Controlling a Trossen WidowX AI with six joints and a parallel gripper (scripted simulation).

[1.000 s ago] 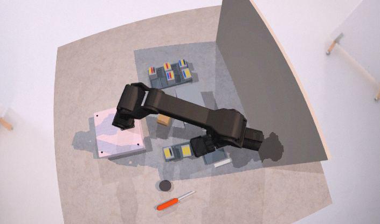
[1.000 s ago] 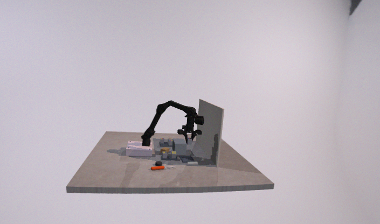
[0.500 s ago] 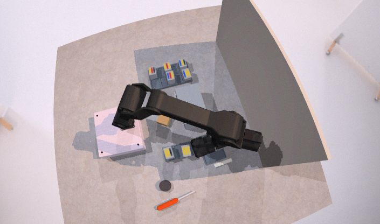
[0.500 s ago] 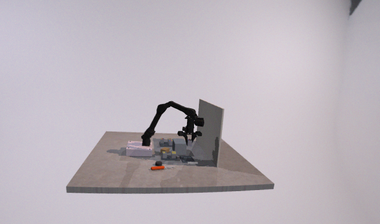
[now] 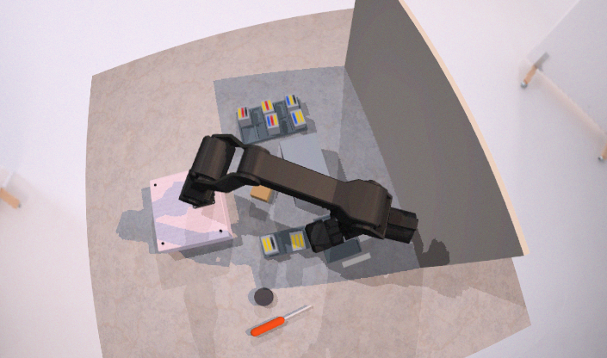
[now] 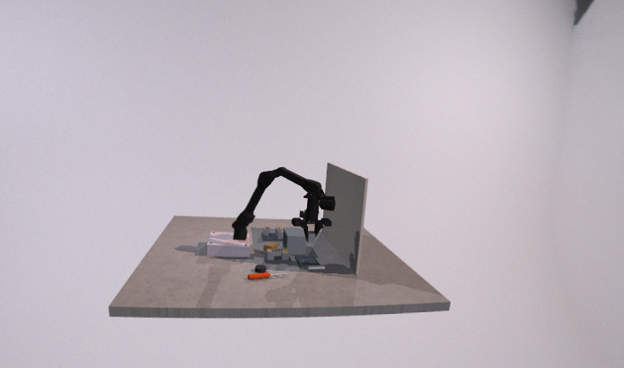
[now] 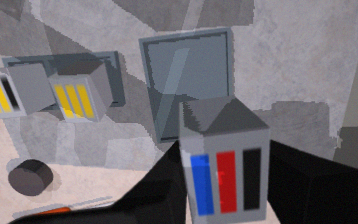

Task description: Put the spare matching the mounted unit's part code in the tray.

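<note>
The grey tray is 10 mm behind my gripper tip and 120 mm below it. Also, from my gripper tip: rack 150 mm behind, 30 mm to the left, 110 mm below; then grey spare 20 mm above; then mounted unit 40 mm behind, 200 mm to the left, 70 mm below.
</note>
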